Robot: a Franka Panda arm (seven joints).
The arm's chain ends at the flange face. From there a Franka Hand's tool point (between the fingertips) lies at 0.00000 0.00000 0.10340 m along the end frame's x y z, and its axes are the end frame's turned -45 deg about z.
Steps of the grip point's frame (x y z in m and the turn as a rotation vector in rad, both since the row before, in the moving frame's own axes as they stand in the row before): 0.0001, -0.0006, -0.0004, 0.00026, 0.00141, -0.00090; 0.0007, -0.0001, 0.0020, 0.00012, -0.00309, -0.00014; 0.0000, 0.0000, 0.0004, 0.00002, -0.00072, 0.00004; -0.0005, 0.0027, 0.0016, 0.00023, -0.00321, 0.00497; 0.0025, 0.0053, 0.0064, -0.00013, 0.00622, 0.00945; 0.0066, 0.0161, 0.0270, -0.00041, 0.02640, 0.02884; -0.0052, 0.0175, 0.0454, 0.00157, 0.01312, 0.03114; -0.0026, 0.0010, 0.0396, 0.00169, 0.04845, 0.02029; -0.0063, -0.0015, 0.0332, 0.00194, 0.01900, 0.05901
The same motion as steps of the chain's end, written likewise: -0.0004, -0.0004, -0.0004, 0.00118, 0.00081, -0.00090; 0.0007, -0.0008, 0.0020, -0.00210, -0.00227, -0.00014; 0.0001, -0.0001, 0.0004, -0.00049, -0.00052, 0.00004; 0.0018, 0.0020, 0.0016, -0.00211, -0.00243, 0.00497; 0.0050, 0.0024, 0.0064, 0.00431, 0.00449, 0.00945; 0.0141, 0.0086, 0.0270, 0.01838, 0.01896, 0.02884; 0.0078, 0.0171, 0.0454, 0.01039, 0.00817, 0.03114; -0.0046, 0.0062, 0.0397, 0.03545, 0.03306, 0.02029; -0.0068, 0.0049, 0.0332, 0.01481, 0.01206, 0.05901
